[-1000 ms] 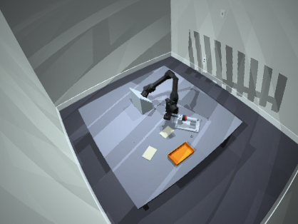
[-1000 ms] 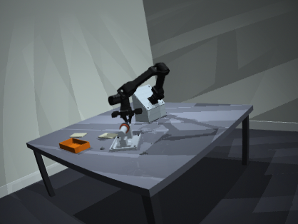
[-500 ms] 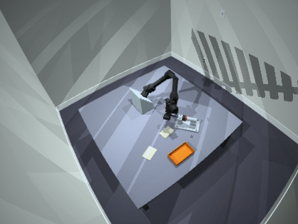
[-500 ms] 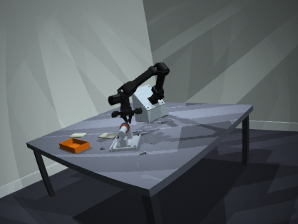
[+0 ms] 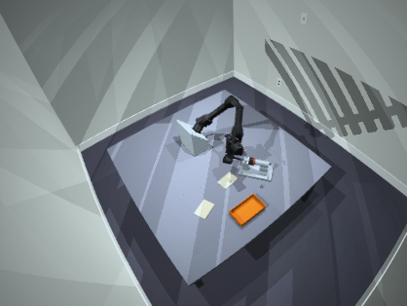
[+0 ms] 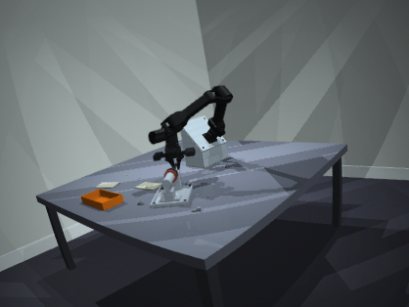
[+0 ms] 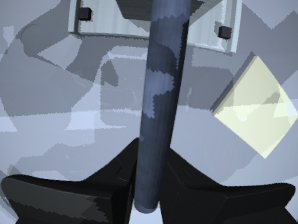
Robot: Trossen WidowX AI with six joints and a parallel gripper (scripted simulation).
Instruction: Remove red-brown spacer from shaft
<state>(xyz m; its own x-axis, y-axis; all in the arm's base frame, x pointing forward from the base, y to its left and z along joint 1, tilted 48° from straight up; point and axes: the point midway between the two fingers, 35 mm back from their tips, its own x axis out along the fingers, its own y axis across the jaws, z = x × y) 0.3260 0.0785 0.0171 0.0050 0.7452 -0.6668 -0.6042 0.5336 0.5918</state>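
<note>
My gripper tip is now 6 cm short of the blue-grey shaft, 5 cm to the right of it and 3 cm below it. Also, from my gripper tip: red-brown spacer (13 cm ahead, 10 cm to the left, 3 cm above); orange tray (36 cm ahead, 15 cm to the right, 4 cm below).
</note>
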